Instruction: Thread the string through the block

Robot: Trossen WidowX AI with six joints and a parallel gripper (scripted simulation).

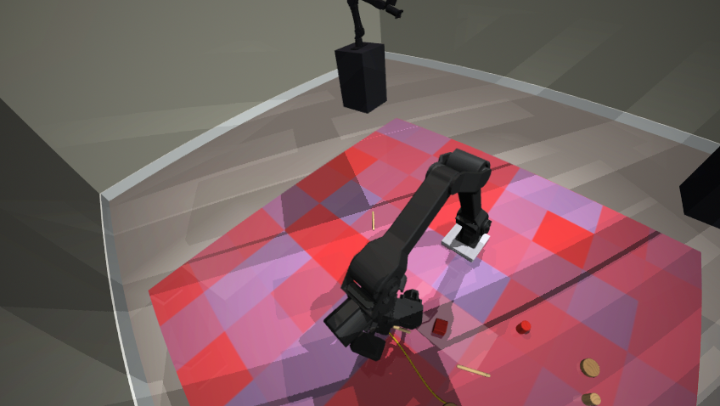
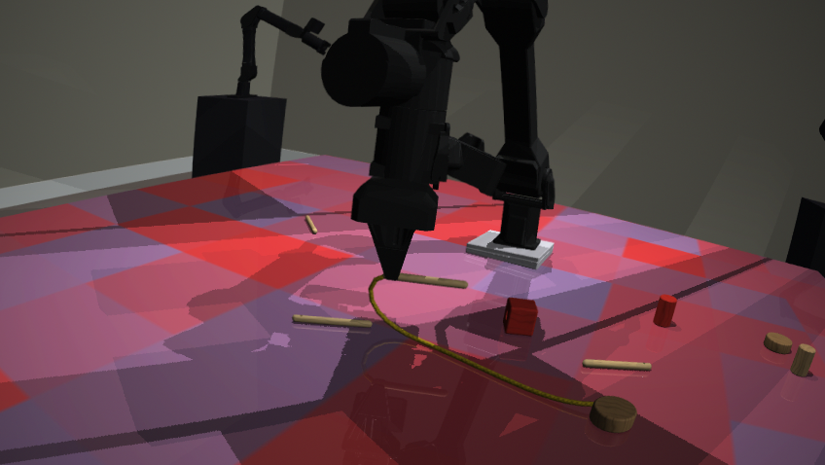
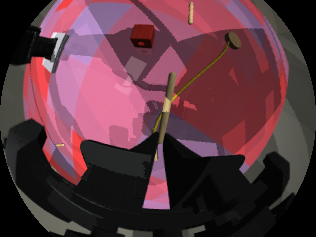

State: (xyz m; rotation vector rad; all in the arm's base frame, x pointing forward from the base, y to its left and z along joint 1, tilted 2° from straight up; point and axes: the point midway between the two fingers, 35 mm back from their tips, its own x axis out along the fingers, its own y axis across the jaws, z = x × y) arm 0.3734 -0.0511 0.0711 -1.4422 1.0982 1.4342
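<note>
My gripper tip is now 110 mm to the right of the red block, 90 mm past it and 40 mm above it. Round my gripper tip: red cylinder (280 mm to the left, 200 mm behind, 40 mm below); thin wooden stick (10 mm to the left); round wooden button (230 mm to the left, 60 mm ahead, 50 mm below).
</note>
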